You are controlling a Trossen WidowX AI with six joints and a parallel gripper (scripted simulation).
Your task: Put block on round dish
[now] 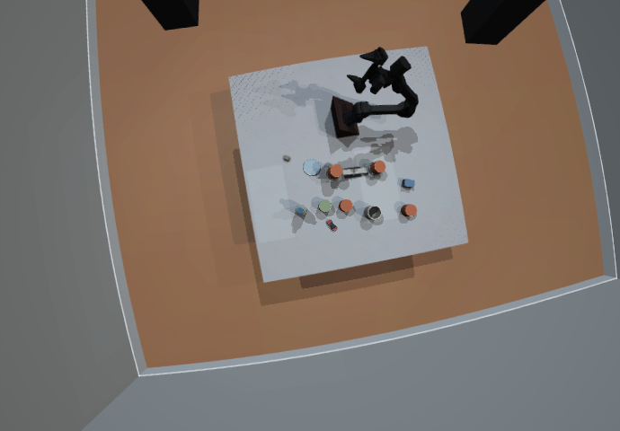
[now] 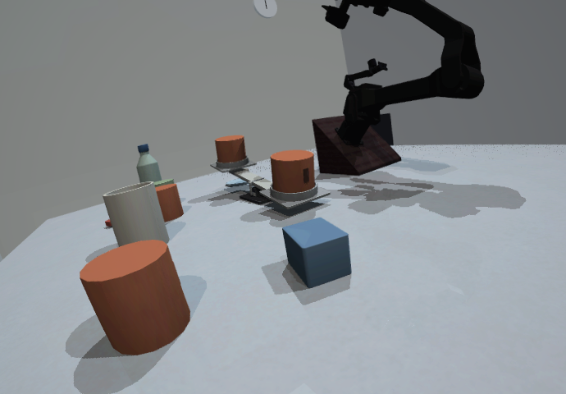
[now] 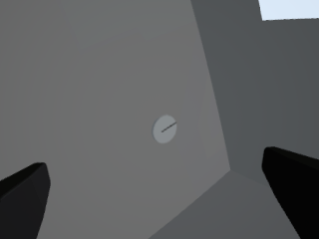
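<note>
The orange cup lies 320 mm ahead of my gripper tip, 220 mm to the left of it and 450 mm below it. Round my gripper tip: pale blue round dish 290 mm ahead, 180 mm to the right, 510 mm below; then grey block 320 mm ahead, 200 mm to the left, 470 mm below; then bottle 550 mm ahead, 250 mm to the right, 400 mm below.
</note>
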